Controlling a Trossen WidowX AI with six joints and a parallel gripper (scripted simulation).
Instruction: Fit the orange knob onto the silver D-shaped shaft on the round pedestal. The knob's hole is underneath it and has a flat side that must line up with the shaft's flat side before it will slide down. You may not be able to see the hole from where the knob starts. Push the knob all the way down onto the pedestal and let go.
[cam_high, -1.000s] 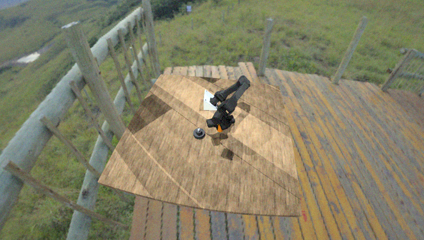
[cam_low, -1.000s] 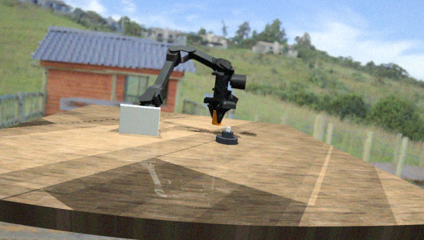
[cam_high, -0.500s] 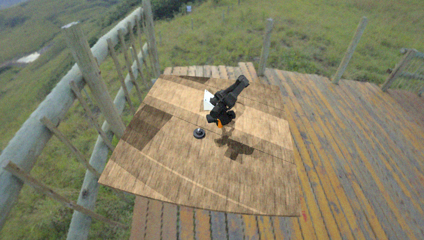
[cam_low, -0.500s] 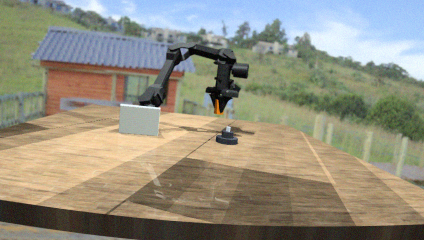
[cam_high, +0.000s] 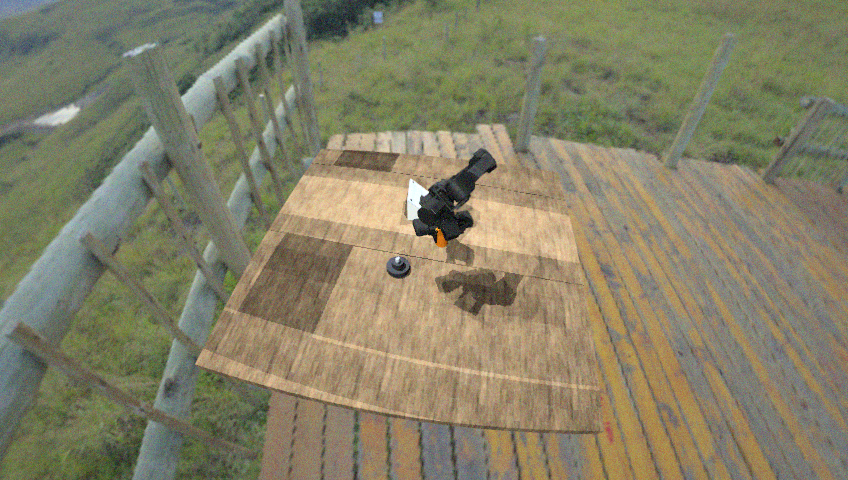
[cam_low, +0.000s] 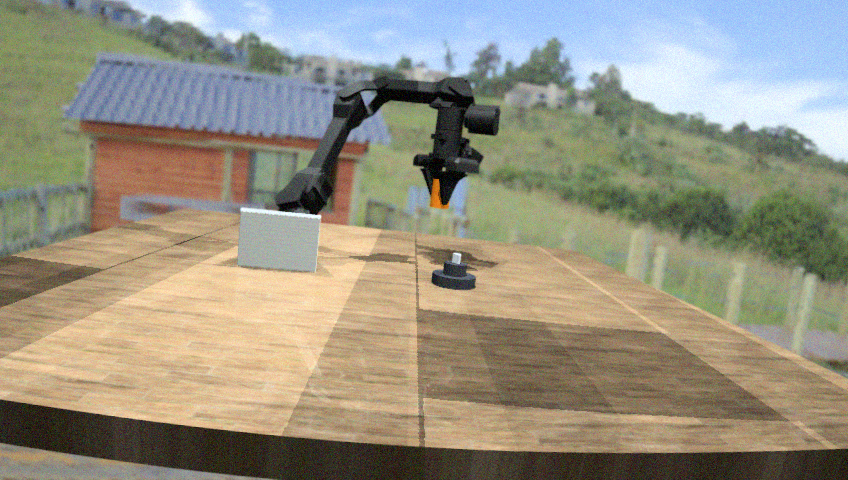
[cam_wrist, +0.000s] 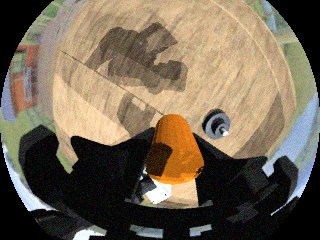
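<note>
The round pedestal is 15 cm to the right of my gripper tip, 11 cm below it and 2 cm ahead of it. The rest, counted from my gripper tip: orange knob: 3 cm above.
</note>
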